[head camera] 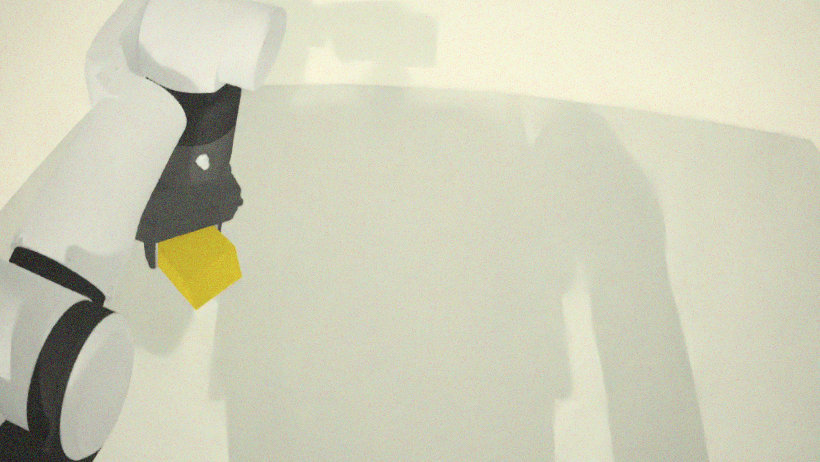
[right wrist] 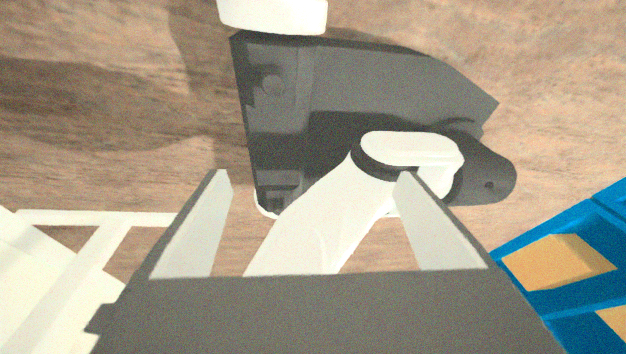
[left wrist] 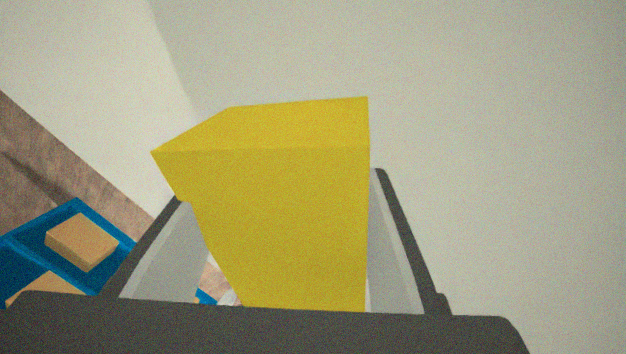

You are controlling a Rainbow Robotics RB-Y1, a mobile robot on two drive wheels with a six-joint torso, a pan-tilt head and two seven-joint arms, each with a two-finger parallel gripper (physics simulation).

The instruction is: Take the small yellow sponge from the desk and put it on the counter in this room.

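Frame: origin at the robot's base, x up, y ahead, z left, level; metres.
Seen in the pictures: left gripper, fingertip midpoint: point(head camera: 181, 252) point(left wrist: 294, 177); right gripper, fingertip midpoint: point(right wrist: 315, 181).
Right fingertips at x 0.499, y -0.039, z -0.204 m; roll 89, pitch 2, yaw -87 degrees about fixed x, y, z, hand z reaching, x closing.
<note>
A point is followed by its place in that frame.
The small yellow sponge point(head camera: 200, 266) {x 1.055, y 0.521, z 0.180 m} point(left wrist: 290, 215) {x 1.062, y 0.584, z 0.223 m} is a block held between the two fingers of my left gripper point(head camera: 186, 251) {x 1.025, y 0.571, z 0.224 m} point(left wrist: 294, 177) {x 1.025, y 0.571, z 0.224 m}, which is shut on it. It sticks out past the fingertips. In the head view they are in front of a large pale surface point(head camera: 688, 57) {x 1.059, y 1.060, z -0.564 m} point(left wrist: 500, 150) {x 0.951, y 0.652, z 0.127 m} that carries the robot's shadow; I cannot tell whether this is the desk top, a counter or a wall. My right gripper point(right wrist: 315, 181) {x 0.499, y -0.039, z -0.204 m} is open and empty, high above the wooden floor point(right wrist: 75, 110) {x 0.001, y 0.577, z 0.001 m}. No counter can be made out for certain.
A blue divided container point(left wrist: 50, 263) {x 0.504, y -1.976, z 1.013 m} point(right wrist: 575, 212) {x 0.039, y -2.013, z 0.589 m} with tan blocks point(left wrist: 82, 237) {x 0.228, y -1.996, z 1.051 m} point(right wrist: 555, 262) {x 0.242, y -2.004, z 0.936 m} shows at the lower left of the left wrist view and the right of the right wrist view. A white frame point(right wrist: 75, 217) is at lower left there, beside the robot's dark base point(right wrist: 370, 80) {x 0.169, y -0.199, z -0.175 m}.
</note>
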